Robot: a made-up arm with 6 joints. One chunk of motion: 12 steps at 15 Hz.
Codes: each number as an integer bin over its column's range. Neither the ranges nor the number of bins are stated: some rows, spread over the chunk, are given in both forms.
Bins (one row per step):
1: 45 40 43 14 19 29
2: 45 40 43 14 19 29
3: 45 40 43 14 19 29
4: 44 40 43 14 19 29
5: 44 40 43 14 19 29
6: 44 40 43 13 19 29
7: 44 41 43 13 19 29
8: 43 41 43 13 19 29
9: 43 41 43 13 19 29
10: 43 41 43 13 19 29
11: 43 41 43 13 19 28
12: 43 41 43 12 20 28
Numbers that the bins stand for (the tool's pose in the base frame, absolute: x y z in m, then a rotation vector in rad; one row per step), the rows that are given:
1: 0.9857 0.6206 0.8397 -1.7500 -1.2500 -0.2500
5: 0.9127 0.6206 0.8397 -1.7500 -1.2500 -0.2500
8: 0.8397 0.6937 0.8397 -1.8500 -1.2500 -0.2500
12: 0.8397 0.6937 0.8397 -1.9500 -1.1500 -0.3500
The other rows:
2: 0.9857 0.6206 0.8397 -1.7500 -1.2500 -0.2500
3: 0.9857 0.6206 0.8397 -1.7500 -1.2500 -0.2500
4: 0.9127 0.6206 0.8397 -1.7500 -1.2500 -0.2500
6: 0.9127 0.6206 0.8397 -1.8500 -1.2500 -0.2500
7: 0.9127 0.6937 0.8397 -1.8500 -1.2500 -0.2500
9: 0.8397 0.6937 0.8397 -1.8500 -1.2500 -0.2500
10: 0.8397 0.6937 0.8397 -1.8500 -1.2500 -0.2500
11: 0.8397 0.6937 0.8397 -1.8500 -1.2500 -0.3500

